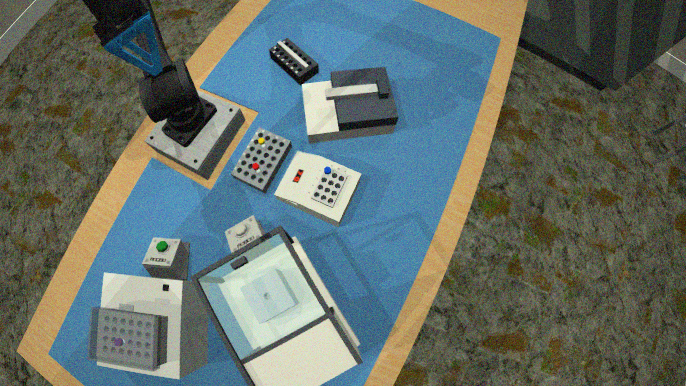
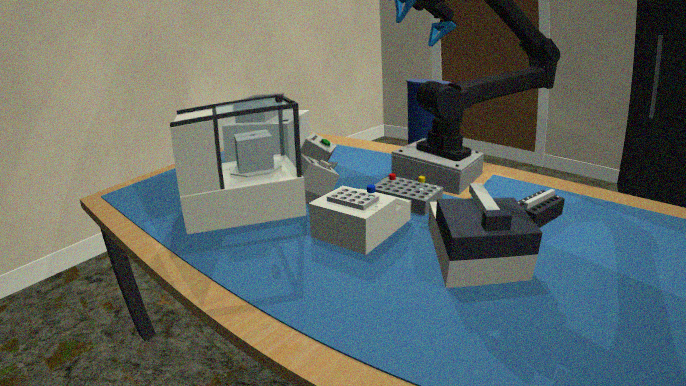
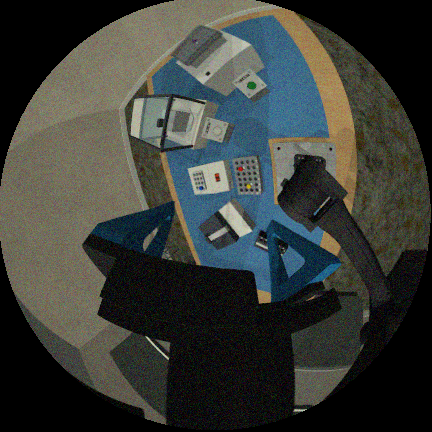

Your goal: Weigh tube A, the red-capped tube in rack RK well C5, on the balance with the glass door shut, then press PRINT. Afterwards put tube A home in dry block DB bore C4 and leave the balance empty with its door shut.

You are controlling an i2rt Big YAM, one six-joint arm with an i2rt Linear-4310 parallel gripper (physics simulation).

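A red-capped tube stands in the grey rack; its well label is unreadable. The white block unit has a red display, a grid of bores and a blue-capped tube. The balance has a glass chamber with a pale block inside and a dark handle; whether its door is fully shut is unclear. A small box with a pale button stands beside it. My gripper is open and empty, high above the table.
A yellow-capped tube shares the rack. A dark-lidded white device and a black strip rack stand beyond it. A green-button box stands near a large white machine holding a grey plate with a purple item.
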